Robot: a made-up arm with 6 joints. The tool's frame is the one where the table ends.
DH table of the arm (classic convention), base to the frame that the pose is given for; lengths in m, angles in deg. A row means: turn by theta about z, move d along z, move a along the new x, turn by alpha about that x. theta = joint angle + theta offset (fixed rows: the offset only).
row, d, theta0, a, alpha
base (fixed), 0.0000, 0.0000, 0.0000, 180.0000
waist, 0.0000, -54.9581, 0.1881, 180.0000
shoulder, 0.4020, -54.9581, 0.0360, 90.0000
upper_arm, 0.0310, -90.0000, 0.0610, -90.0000
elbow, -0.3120, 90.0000, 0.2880, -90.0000
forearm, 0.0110, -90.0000, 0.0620, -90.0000
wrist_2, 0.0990, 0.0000, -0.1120, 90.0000
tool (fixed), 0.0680, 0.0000, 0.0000, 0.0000
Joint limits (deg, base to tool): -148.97..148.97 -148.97..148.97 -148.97..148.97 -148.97..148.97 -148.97..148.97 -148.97..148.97
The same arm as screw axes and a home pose.
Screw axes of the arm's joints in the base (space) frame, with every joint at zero. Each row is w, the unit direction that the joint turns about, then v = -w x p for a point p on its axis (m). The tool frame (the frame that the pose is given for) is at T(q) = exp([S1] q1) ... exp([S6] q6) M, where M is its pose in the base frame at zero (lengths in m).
S1: w 0 0 -1 v 0 0 0
S2: w 0 0 1 v 0.154 -0.108 0
S3: w 0 -1 0 v 0.402 0 -0.144
S4: w 1 0 0 v 0 0.341 -0.123
S5: w 0 0 1 v 0.411 0.168 0
S6: w 0 1 0 v -0.352 0 -0.106
M: xyz -0.218 0.51 0.42 (m) rpy 0 0 0 (deg, as in URDF)
Joint limits (deg, base to tool): -148.97..148.97 -148.97..148.97 -148.97..148.97 -148.97..148.97 -148.97..148.97 -148.97..148.97

